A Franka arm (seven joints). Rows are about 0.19 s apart.
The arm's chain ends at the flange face. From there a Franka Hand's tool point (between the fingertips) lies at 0.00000 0.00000 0.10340 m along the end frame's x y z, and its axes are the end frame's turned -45 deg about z.
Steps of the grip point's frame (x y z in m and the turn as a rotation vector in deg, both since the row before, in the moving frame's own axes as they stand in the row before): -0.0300 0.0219 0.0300 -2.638 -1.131 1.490; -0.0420 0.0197 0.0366 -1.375 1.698 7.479; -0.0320 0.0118 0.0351 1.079 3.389 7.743; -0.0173 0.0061 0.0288 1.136 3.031 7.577; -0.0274 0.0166 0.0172 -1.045 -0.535 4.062
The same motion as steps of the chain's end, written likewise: -0.0076 0.0319 0.0301 -2.665 1.066 1.490; -0.0197 0.0438 0.0367 0.228 2.173 7.479; -0.0176 0.0365 0.0353 3.159 1.633 7.743; -0.0107 0.0217 0.0290 2.947 1.340 7.577; -0.0082 0.0291 0.0172 -1.117 0.361 4.062
